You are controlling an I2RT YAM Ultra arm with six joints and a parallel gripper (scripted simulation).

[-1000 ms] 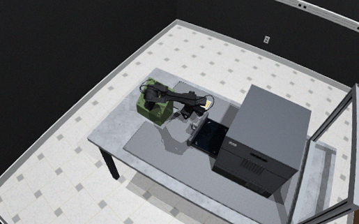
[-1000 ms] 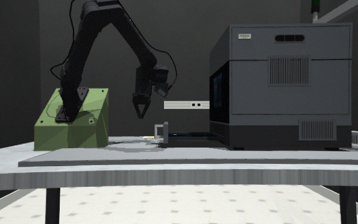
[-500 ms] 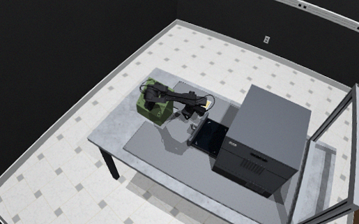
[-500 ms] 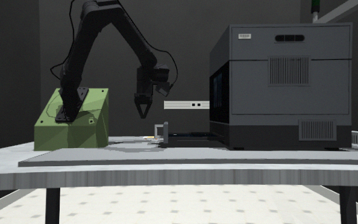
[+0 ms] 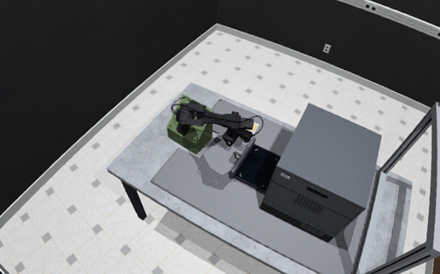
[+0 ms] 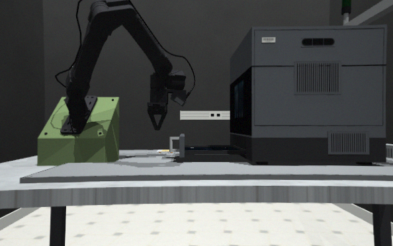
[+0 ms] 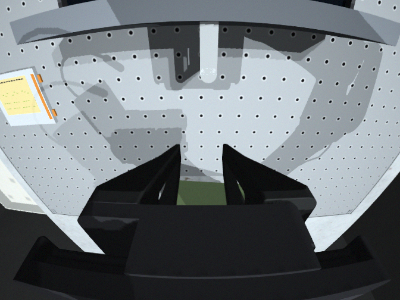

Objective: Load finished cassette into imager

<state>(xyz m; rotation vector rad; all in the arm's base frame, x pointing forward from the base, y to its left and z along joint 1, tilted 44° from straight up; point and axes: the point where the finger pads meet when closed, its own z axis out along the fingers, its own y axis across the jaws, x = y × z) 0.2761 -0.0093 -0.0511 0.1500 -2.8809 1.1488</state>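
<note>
Now: the cassette 26 cm to the left of my hand, 11 cm below it and 1 cm behind it. Round my hand: imager drawer: 21 cm ahead, 6 cm below, 2 cm to the left.
</note>
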